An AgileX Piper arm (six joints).
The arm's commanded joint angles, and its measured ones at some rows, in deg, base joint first. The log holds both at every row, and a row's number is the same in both.
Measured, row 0:
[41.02 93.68 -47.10 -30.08 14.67 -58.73]
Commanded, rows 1 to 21:
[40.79 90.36 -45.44 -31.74 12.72 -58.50]
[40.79 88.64 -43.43 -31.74 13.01 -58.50]
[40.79 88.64 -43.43 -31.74 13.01 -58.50]
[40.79 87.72 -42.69 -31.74 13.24 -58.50]
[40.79 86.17 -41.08 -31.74 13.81 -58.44]
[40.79 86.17 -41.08 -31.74 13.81 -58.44]
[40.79 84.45 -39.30 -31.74 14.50 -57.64]
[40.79 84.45 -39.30 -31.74 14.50 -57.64]
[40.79 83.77 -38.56 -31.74 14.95 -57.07]
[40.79 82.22 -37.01 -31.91 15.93 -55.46]
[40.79 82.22 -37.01 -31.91 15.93 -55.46]
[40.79 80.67 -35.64 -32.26 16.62 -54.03]
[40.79 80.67 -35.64 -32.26 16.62 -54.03]
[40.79 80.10 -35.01 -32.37 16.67 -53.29]
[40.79 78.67 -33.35 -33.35 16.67 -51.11]
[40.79 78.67 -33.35 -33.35 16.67 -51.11]
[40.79 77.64 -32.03 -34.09 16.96 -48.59]
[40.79 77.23 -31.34 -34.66 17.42 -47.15]
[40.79 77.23 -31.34 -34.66 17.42 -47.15]
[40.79 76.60 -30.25 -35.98 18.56 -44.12]
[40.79 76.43 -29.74 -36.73 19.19 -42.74]
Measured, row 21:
[41.02 77.92 -30.65 -33.35 19.42 -47.15]
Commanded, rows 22 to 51:
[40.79 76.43 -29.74 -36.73 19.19 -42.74]
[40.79 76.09 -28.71 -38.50 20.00 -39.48]
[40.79 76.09 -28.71 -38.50 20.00 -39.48]
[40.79 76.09 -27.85 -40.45 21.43 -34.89]
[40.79 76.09 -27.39 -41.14 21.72 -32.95]
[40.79 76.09 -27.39 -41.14 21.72 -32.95]
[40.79 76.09 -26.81 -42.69 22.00 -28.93]
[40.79 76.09 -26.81 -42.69 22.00 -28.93]
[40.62 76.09 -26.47 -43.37 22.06 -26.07]
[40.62 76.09 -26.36 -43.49 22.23 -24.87]
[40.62 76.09 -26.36 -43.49 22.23 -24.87]
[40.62 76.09 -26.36 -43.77 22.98 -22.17]
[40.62 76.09 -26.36 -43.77 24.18 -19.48]
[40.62 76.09 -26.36 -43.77 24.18 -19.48]
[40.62 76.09 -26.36 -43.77 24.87 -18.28]
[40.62 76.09 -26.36 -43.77 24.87 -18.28]
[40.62 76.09 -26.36 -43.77 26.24 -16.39]
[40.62 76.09 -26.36 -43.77 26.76 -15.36]
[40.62 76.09 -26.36 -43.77 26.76 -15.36]
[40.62 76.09 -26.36 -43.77 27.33 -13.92]
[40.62 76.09 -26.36 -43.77 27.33 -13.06]
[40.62 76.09 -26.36 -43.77 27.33 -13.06]
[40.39 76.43 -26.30 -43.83 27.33 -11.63]
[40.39 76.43 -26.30 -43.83 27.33 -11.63]
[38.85 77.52 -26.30 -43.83 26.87 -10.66]
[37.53 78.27 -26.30 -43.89 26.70 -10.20]
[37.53 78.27 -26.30 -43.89 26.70 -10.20]
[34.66 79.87 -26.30 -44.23 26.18 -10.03]
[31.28 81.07 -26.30 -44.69 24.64 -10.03]
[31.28 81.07 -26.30 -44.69 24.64 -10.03]
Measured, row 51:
[34.95 79.98 -26.07 -42.23 26.01 -10.83]
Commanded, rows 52 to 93:
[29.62 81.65 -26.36 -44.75 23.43 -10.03]
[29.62 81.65 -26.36 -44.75 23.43 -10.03]
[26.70 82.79 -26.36 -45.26 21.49 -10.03]
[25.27 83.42 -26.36 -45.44 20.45 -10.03]
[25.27 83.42 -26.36 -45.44 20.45 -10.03]
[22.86 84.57 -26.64 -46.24 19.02 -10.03]
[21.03 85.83 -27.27 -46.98 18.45 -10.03]
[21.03 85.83 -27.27 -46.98 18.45 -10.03]
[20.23 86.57 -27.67 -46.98 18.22 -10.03]
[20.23 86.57 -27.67 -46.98 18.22 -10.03]
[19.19 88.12 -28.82 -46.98 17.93 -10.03]
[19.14 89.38 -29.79 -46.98 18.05 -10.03]
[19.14 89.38 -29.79 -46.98 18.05 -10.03]
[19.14 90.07 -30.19 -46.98 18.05 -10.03]
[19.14 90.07 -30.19 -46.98 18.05 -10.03]
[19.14 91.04 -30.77 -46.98 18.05 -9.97]
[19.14 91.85 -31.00 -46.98 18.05 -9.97]
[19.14 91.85 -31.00 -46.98 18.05 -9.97]
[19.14 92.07 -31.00 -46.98 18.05 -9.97]
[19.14 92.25 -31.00 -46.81 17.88 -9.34]
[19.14 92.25 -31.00 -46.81 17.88 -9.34]
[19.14 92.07 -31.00 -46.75 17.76 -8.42]
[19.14 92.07 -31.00 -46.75 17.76 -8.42]
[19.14 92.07 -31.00 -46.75 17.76 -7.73]
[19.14 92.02 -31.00 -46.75 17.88 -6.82]
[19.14 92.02 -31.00 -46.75 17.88 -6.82]
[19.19 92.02 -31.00 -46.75 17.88 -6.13]
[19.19 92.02 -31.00 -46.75 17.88 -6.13]
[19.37 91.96 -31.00 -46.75 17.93 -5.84]
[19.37 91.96 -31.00 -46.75 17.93 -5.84]
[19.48 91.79 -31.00 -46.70 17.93 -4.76]
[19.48 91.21 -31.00 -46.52 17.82 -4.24]
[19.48 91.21 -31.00 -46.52 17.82 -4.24]
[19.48 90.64 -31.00 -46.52 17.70 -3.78]
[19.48 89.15 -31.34 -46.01 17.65 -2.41]
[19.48 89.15 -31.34 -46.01 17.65 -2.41]
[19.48 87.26 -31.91 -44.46 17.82 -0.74]
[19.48 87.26 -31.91 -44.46 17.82 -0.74]
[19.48 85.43 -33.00 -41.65 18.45 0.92]
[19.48 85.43 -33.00 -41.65 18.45 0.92]
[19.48 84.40 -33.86 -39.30 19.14 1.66]
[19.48 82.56 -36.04 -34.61 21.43 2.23]
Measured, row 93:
[19.25 85.20 -33.58 -40.34 18.74 0.00]
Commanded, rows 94 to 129:
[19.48 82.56 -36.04 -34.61 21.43 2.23]
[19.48 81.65 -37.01 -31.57 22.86 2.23]
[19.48 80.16 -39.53 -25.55 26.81 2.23]
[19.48 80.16 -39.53 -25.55 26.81 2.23]
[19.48 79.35 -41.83 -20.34 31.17 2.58]
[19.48 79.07 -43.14 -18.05 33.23 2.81]
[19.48 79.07 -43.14 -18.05 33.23 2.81]
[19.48 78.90 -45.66 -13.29 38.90 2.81]
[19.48 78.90 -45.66 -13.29 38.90 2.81]
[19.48 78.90 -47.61 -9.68 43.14 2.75]
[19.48 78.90 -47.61 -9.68 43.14 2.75]
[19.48 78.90 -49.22 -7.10 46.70 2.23]
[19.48 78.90 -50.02 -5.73 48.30 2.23]
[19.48 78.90 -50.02 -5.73 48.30 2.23]
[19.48 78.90 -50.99 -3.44 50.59 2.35]
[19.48 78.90 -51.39 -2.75 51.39 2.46]
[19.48 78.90 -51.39 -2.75 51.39 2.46]
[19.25 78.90 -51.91 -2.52 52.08 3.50]
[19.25 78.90 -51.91 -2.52 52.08 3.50]
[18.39 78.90 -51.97 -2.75 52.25 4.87]
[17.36 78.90 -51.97 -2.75 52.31 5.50]
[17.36 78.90 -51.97 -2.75 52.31 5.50]
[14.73 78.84 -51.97 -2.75 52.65 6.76]
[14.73 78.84 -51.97 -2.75 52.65 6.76]
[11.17 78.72 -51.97 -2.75 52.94 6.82]
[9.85 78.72 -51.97 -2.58 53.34 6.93]
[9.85 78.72 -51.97 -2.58 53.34 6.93]
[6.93 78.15 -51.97 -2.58 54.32 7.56]
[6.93 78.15 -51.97 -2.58 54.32 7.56]
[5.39 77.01 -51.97 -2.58 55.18 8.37]
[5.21 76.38 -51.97 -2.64 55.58 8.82]
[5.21 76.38 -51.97 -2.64 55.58 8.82]
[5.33 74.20 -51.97 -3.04 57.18 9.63]
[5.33 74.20 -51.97 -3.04 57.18 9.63]
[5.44 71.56 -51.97 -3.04 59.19 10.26]
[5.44 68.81 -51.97 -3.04 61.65 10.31]
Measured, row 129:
[5.73 72.19 -51.51 -2.86 58.27 9.28]
